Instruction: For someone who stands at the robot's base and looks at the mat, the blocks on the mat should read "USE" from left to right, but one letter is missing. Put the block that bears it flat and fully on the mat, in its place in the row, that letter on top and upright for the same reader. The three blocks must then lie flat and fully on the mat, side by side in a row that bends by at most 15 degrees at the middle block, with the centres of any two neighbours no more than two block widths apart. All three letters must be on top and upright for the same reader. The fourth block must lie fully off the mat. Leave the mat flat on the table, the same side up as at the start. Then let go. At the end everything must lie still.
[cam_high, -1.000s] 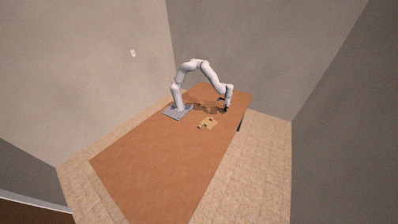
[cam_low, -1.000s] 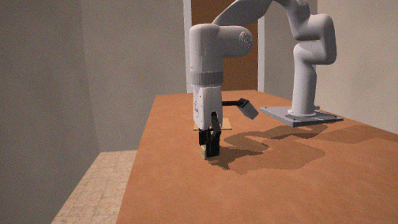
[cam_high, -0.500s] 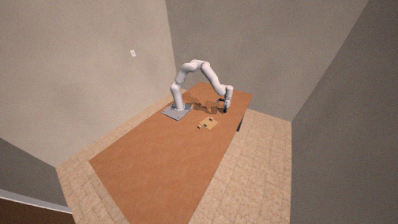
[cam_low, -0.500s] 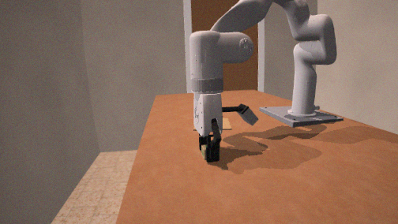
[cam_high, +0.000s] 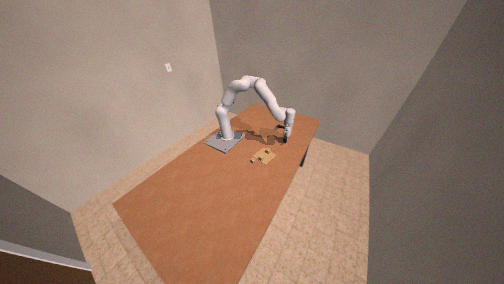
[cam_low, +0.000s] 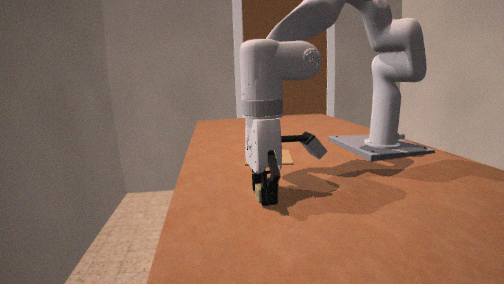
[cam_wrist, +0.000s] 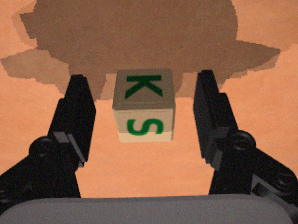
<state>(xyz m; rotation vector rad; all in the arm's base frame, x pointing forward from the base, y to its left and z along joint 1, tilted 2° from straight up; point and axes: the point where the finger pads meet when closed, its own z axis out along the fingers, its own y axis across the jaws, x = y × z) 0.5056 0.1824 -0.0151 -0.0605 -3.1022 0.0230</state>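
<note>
Right now the block is 10 mm below my hand. Round my hand: mat (100 mm behind, 260 mm to the right, 20 mm below).
</note>
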